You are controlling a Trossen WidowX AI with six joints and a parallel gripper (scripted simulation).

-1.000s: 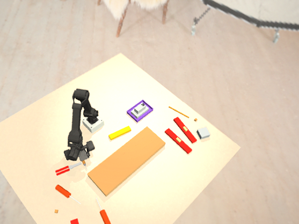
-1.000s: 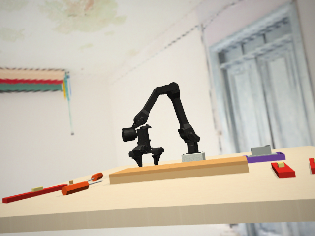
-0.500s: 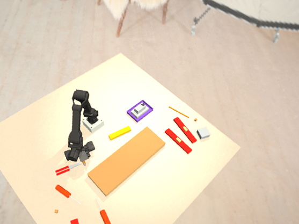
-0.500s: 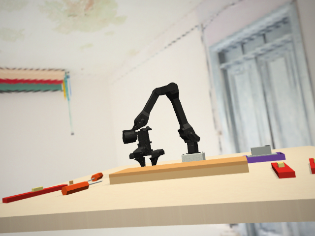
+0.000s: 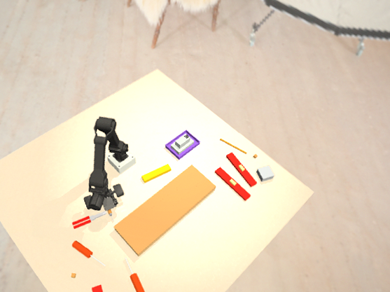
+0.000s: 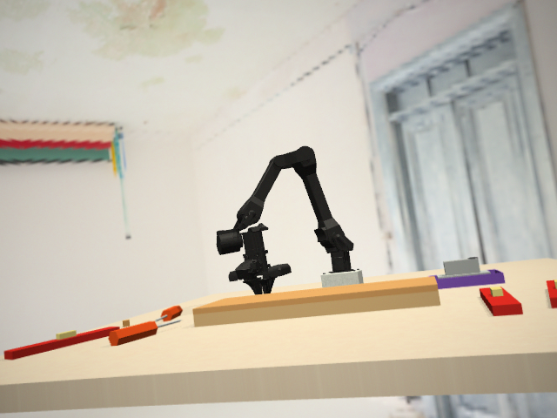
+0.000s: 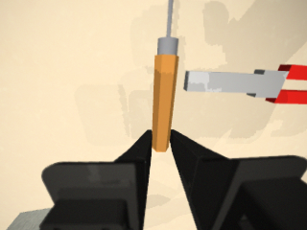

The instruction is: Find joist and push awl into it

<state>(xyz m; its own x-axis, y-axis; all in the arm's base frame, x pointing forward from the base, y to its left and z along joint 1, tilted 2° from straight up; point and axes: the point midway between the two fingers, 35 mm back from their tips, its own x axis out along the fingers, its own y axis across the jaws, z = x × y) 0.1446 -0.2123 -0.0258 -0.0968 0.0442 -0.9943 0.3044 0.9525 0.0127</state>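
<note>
The awl lies 60 mm ahead of my gripper tip and 20 mm to the right of it. Round my gripper tip: yellow block (300 mm to the left, 50 mm ahead, 10 mm above); purple tray (540 mm to the left, 10 mm above); red-handled tool (110 mm to the right, 20 mm ahead).
</note>
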